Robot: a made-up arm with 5 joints. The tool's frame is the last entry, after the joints. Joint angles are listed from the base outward. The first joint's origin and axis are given. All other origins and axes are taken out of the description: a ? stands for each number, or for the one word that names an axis. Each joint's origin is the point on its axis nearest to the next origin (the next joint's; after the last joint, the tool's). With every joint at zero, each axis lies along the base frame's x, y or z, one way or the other. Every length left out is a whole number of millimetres.
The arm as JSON. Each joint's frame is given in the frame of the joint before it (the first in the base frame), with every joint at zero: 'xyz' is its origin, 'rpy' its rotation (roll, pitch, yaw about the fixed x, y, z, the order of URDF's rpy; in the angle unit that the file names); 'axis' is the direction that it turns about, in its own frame. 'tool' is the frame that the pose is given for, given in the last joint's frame.
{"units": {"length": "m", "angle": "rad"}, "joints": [
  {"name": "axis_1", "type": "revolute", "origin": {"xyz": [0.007, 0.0, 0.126], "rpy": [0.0, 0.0, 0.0]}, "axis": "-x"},
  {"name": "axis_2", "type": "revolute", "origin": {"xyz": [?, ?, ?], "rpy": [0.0, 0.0, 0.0]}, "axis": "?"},
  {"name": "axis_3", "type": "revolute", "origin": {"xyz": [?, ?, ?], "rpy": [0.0, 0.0, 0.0]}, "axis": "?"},
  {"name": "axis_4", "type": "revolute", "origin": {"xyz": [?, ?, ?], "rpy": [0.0, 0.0, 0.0]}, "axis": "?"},
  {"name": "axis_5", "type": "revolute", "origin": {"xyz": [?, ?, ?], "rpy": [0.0, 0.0, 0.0]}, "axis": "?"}
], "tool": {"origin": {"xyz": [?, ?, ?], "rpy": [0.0, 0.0, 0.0]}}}
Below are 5 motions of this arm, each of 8 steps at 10 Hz.
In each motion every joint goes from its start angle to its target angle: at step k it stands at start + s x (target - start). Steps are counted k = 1, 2, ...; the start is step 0. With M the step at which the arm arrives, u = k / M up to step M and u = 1 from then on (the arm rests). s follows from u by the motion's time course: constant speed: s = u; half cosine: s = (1 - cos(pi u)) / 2; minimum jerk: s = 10 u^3 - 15 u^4 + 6 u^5.
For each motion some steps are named. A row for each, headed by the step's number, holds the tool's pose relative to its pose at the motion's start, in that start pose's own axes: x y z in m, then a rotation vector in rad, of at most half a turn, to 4 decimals.
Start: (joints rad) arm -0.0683 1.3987 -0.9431 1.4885 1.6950
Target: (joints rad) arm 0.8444 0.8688 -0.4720 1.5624 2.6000
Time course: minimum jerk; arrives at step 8
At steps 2, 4, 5, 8:
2: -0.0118 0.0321 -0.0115 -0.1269 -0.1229 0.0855
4: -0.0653 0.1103 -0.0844 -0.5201 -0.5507 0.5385
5: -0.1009 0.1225 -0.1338 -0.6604 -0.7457 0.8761
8: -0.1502 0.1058 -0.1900 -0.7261 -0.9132 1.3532

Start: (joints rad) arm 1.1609 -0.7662 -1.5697 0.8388 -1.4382
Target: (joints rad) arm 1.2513 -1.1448 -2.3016 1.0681 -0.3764
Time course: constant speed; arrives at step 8
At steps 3, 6, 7, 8:
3: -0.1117 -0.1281 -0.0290 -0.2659 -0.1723 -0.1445
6: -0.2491 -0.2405 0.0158 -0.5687 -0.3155 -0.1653
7: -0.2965 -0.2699 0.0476 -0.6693 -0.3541 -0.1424
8: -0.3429 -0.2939 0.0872 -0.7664 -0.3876 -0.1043

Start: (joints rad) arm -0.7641 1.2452 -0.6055 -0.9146 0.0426
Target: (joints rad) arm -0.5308 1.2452 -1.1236 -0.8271 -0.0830
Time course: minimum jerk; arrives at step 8
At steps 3, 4, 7, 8:
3: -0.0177 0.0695 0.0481 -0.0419 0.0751 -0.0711
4: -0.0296 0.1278 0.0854 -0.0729 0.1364 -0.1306
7: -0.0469 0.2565 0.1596 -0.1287 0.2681 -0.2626
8: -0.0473 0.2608 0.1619 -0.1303 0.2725 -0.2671

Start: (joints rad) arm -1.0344 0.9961 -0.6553 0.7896 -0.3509
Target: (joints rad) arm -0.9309 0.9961 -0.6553 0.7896 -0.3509
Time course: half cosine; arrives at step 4
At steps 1, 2, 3, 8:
1: 0.0004 0.0039 -0.0015 -0.0018 -0.0054 -0.0140
2: 0.0015 0.0133 -0.0053 -0.0062 -0.0184 -0.0480
3: 0.0030 0.0227 -0.0091 -0.0106 -0.0314 -0.0819
8: 0.0038 0.0265 -0.0107 -0.0124 -0.0368 -0.0959

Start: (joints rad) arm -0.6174 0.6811 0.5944 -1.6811 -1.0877
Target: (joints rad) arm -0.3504 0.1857 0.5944 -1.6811 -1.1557
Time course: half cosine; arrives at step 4
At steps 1, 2, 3, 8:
1: -0.0403 -0.0010 0.0448 -0.0064 0.0897 0.0199
2: -0.1244 0.0029 0.1659 -0.0165 0.3087 0.0580
3: -0.1866 0.0170 0.3020 -0.0180 0.5301 0.0826
8: -0.2052 0.0261 0.3615 -0.0158 0.6222 0.0889

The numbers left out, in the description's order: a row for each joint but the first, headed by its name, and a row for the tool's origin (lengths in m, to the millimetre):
axis_2: xyz 0.0 -0.367 -0.095, axis -z
axis_3: xyz 0.098 0.003 0.0, axis -y
axis_4: xyz -0.626 0.0 -0.117, axis -x
axis_5: xyz 0.0 0.103 0.036, axis -y
tool: xyz -0.103 0.0 -0.111

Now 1 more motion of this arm.
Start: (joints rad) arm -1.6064 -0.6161 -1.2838 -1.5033 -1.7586
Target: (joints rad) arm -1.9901 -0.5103 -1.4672 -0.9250 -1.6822
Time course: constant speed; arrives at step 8
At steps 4, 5, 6, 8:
4: -0.0609 0.0056 0.0671 -0.0107 0.0979 -0.2040
5: -0.0750 0.0069 0.0844 -0.0198 0.1228 -0.2574
6: -0.0887 0.0081 0.1020 -0.0317 0.1477 -0.3116
8: -0.1150 0.0101 0.1377 -0.0641 0.1971 -0.4224

